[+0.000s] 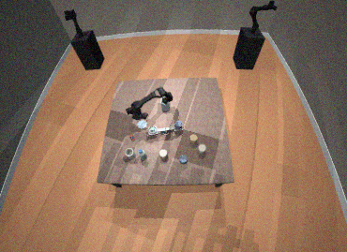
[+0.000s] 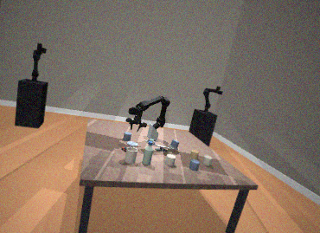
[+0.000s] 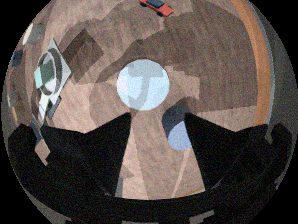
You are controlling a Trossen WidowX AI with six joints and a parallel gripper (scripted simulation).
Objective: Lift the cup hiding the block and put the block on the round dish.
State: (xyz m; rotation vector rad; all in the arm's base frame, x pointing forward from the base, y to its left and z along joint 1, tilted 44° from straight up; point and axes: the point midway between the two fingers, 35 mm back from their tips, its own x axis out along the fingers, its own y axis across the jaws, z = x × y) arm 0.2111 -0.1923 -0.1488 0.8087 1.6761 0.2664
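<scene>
Now: gripper tip 1 cm short of the round pale blue dish, 1 cm to the right of it and 11 cm above it. From my gripper tip the other things lie so: small balance 10 cm ahead, 26 cm to the left, 9 cm below; small red object 17 cm ahead, 8 cm to the right, 10 cm below; beam 9 cm ahead, 26 cm to the left, 8 cm below.
</scene>
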